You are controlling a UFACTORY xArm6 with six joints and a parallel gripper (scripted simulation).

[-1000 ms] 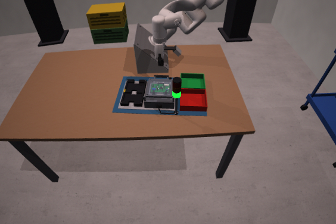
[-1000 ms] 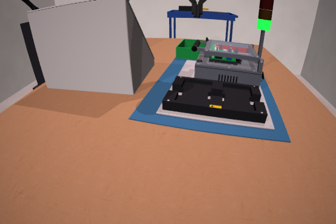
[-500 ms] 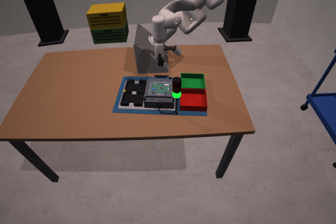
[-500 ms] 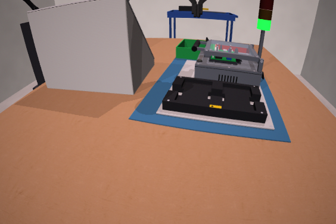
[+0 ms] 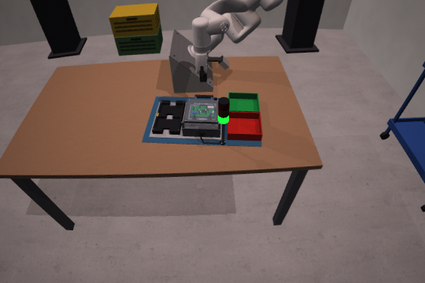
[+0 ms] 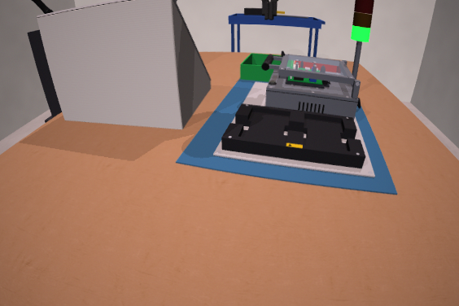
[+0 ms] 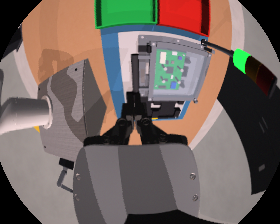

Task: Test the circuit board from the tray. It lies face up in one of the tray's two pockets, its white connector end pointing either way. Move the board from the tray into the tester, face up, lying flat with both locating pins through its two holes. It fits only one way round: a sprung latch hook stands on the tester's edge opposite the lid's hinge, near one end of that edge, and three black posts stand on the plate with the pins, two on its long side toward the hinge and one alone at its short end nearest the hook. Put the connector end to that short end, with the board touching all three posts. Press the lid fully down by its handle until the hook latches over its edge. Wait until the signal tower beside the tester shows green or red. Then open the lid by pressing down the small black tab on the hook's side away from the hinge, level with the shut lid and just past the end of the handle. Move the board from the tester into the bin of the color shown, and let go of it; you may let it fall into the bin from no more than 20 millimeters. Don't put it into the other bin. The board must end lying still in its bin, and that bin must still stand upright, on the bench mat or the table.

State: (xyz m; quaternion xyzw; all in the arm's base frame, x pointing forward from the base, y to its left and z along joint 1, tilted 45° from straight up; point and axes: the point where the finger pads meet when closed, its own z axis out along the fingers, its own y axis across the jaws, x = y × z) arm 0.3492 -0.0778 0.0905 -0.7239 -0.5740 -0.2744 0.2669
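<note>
Now: hand 30 mm short of the latch hook, 50 mm to the right of it and 120 mm above it. The rest, counted from my hand: green circuit board (80 mm ahead, 10 mm to the right, 130 mm below); tester lid (90 mm ahead, 20 mm to the right, 120 mm below); plate (90 mm ahead, 10 mm to the right, 140 mm below).
</note>
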